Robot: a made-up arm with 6 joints. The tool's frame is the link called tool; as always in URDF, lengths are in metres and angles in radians. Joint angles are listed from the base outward. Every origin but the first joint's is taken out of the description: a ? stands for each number. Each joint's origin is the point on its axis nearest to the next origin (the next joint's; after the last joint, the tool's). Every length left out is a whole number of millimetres.
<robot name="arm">
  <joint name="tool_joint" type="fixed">
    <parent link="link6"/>
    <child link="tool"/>
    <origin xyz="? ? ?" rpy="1.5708 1.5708 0"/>
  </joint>
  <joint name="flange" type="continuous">
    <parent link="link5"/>
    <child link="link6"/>
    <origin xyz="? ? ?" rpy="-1.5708 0 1.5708"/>
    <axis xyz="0 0 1"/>
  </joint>
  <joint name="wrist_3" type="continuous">
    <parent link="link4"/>
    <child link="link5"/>
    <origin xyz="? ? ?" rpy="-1.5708 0 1.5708"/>
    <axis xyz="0 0 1"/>
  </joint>
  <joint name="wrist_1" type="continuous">
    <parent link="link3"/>
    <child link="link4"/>
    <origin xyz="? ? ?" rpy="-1.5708 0 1.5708"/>
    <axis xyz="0 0 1"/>
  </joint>
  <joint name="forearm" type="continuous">
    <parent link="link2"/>
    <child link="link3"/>
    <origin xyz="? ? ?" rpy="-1.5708 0 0"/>
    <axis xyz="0 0 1"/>
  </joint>
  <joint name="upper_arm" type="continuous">
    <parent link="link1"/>
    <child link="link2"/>
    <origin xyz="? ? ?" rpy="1.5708 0 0"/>
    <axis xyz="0 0 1"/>
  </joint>
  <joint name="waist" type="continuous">
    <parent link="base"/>
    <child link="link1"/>
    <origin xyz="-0.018 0 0.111" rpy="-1.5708 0 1.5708"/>
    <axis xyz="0 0 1"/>
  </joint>
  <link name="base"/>
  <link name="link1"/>
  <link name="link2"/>
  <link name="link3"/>
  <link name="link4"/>
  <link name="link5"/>
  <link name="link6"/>
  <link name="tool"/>
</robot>
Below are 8 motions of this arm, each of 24 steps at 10 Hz.
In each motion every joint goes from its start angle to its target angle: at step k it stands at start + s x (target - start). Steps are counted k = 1, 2, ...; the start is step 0. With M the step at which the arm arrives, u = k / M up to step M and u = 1 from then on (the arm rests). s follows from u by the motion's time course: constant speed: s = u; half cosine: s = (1 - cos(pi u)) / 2; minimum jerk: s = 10 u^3 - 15 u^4 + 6 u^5.
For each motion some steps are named. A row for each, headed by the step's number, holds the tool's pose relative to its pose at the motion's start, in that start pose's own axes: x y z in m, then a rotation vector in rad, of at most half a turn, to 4 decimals.
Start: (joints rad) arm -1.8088 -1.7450 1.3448 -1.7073 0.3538 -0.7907
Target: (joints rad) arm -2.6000 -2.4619 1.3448 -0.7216 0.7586 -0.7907
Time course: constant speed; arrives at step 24
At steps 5, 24:
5: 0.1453 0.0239 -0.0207 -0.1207 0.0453 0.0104
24: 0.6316 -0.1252 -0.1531 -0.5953 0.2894 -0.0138

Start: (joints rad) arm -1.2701 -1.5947 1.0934 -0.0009 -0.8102 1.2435
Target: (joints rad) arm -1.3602 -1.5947 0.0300 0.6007 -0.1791 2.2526
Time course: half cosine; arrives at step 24
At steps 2, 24:
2: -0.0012 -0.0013 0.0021 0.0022 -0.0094 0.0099
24: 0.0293 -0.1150 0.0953 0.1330 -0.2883 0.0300

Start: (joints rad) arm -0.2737 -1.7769 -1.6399 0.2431 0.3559 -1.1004
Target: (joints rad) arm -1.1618 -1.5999 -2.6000 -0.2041 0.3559 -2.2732
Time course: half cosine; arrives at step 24
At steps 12, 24:
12: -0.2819 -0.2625 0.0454 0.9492 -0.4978 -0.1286
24: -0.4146 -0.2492 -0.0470 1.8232 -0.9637 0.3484

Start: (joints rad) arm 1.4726 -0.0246 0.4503 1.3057 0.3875 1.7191
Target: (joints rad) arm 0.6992 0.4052 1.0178 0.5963 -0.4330 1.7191
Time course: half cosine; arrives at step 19
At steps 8, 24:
8: 0.1364 -0.0972 0.0354 0.1835 0.3077 0.1777
24: 0.3563 -0.2138 -0.0608 0.2831 0.7984 0.4708

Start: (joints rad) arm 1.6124 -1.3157 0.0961 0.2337 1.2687 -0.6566
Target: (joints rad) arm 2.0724 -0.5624 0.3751 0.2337 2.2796 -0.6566
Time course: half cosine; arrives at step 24
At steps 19, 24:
19: 0.4722 0.6086 -0.4411 -0.4744 1.2877 0.9626
24: 0.4583 0.6501 -0.5395 -0.5120 1.4701 1.0296

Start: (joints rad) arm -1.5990 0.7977 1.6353 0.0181 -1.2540 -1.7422
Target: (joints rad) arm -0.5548 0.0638 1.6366 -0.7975 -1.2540 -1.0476
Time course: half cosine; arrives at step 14
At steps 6, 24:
6: -0.0529 0.1132 0.0482 -0.9292 0.2303 0.1585
24: -0.2008 -0.0790 -0.0592 -2.3168 -0.0360 0.7762

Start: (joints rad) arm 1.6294 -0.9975 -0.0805 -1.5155 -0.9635 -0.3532
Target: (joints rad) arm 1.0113 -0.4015 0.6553 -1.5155 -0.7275 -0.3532
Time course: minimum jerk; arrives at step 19
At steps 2, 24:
2: -0.0013 0.0060 -0.0022 -0.0078 -0.0019 -0.0007
24: -0.2374 0.3134 -0.3635 -0.6121 -0.3215 0.1582

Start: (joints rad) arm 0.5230 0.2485 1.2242 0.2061 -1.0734 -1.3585
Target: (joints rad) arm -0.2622 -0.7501 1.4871 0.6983 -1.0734 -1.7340
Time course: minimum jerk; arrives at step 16
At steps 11, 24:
11: -0.1906 -0.1954 0.0148 0.1362 -0.2189 -0.5252
24: -0.2774 -0.1939 0.0322 0.1740 -0.2202 -0.6511

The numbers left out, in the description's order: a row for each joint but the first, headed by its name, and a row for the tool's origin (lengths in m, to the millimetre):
tool: -0.034 -0.281 0
flange: 0.042 -0.157 0
wrist_3: 0.097 0.003 0
wrist_1: 0.276 -0.054 0
forearm: 0.019 -0.517 0
upper_arm: -0.009 0.137 0

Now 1 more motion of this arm.
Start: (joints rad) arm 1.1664 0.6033 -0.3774 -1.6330 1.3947 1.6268
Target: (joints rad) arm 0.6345 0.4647 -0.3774 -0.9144 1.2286 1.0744
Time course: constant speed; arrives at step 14
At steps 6, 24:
6: -0.0304 -0.0277 0.0908 -0.1917 -0.1277 -0.1112
24: -0.1240 -0.0528 0.2280 -0.3856 -0.3687 -0.3307

